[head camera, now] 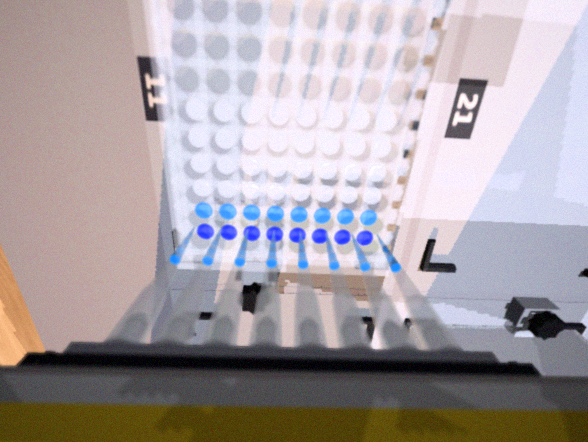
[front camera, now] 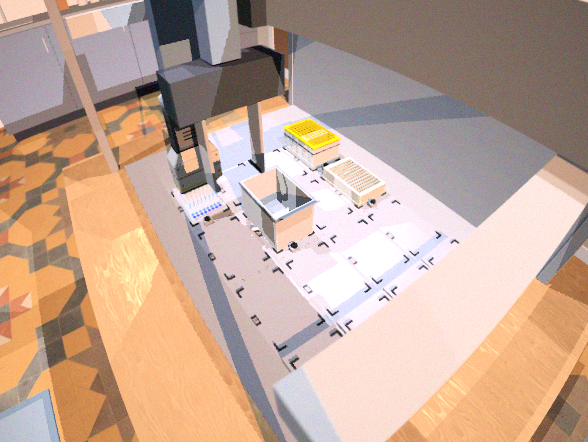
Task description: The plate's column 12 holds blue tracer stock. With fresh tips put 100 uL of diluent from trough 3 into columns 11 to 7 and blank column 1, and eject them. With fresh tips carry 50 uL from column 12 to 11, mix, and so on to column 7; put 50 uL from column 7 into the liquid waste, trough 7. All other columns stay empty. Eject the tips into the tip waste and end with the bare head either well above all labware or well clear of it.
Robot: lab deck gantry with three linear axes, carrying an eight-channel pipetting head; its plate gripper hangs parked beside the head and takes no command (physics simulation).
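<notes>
The plate [front camera: 225, 202] [head camera: 169, 195] lies under the pipetting head [front camera: 192, 162] [head camera: 290, 387]. In the head view, column 12 [head camera: 274, 233] is dark blue and column 11 [head camera: 275, 213] lighter blue. Columns 10 to 7 look white; the columns beyond look greyer. The head carries eight tips [head camera: 272, 252] with light blue liquid in their lower ends. They overlap the plate's column 12 edge in the head view; their exact height is unclear. The parked plate gripper [front camera: 235, 179] hangs beside the head, its two paddles apart and empty. The beige trough block [front camera: 354, 180] stands right of the tip waste.
The deep open tip waste box [front camera: 295, 225] stands close right of the plate and gripper paddles. The yellow-topped tip rack [front camera: 311, 134] stands at the back, behind the trough block. Small dark corner clips [head camera: 435, 260] stick up from the deck.
</notes>
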